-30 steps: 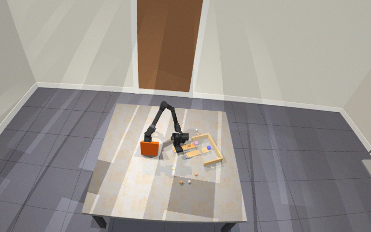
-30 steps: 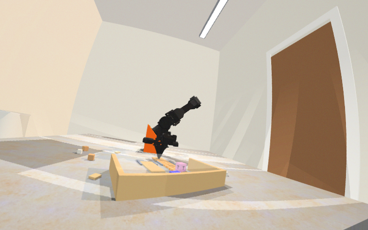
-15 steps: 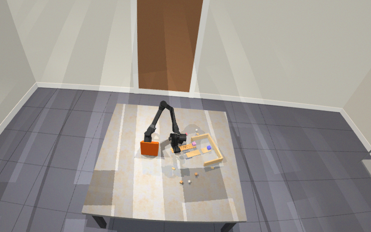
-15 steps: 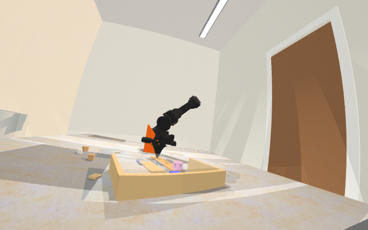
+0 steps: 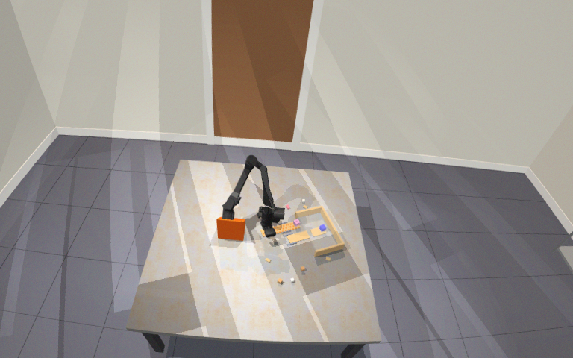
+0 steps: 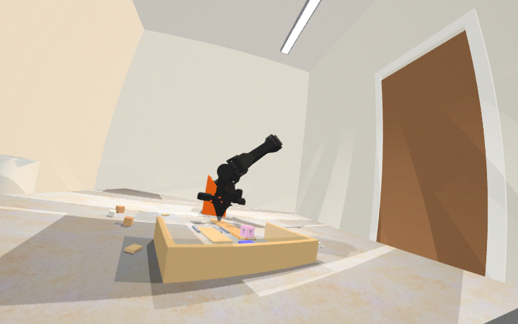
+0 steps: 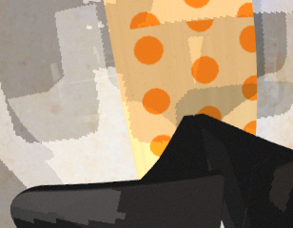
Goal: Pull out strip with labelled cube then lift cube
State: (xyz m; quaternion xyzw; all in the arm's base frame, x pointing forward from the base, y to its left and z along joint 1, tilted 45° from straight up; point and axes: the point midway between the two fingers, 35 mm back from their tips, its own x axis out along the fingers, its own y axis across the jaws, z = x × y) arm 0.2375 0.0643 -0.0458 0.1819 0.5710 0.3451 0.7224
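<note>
My gripper tip is 9 cm short of the dotted strip and 3 cm to the right of it. Also, from my gripper tip: pink labelled cube 19 cm ahead, 7 cm to the left, 2 cm above.
</note>
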